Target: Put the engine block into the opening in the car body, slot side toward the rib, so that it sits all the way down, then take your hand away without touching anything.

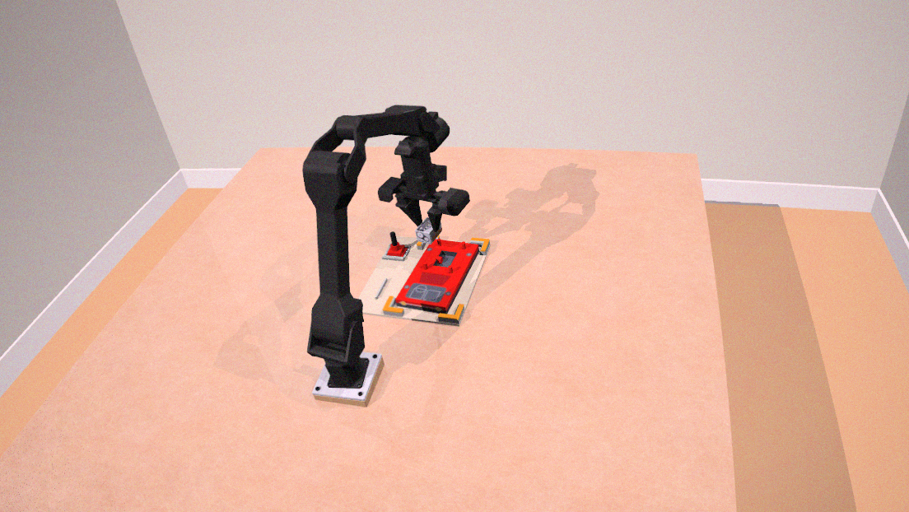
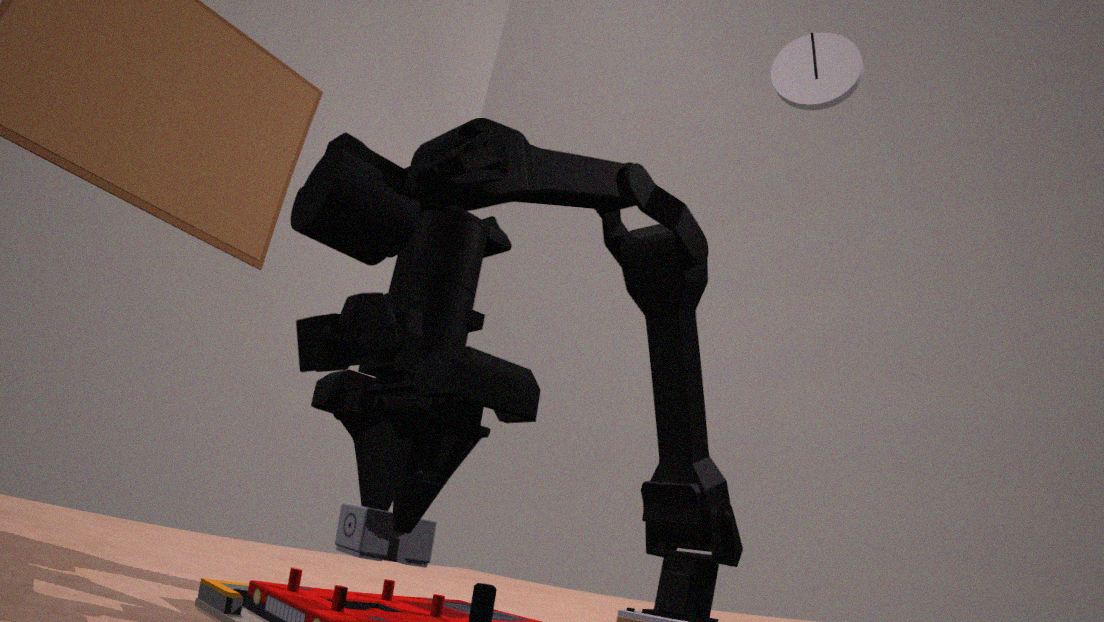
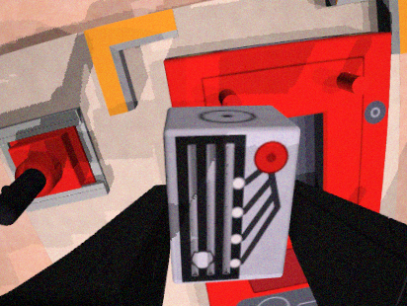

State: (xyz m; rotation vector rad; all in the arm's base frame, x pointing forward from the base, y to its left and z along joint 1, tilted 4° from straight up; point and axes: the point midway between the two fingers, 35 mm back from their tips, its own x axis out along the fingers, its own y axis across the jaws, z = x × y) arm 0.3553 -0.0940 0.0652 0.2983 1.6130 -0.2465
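The black upright peg is 9 cm to the left of my gripper tip, 5 cm below it and 2 cm ahead of it. Also, from my gripper tip: grey engine block (1 cm below).
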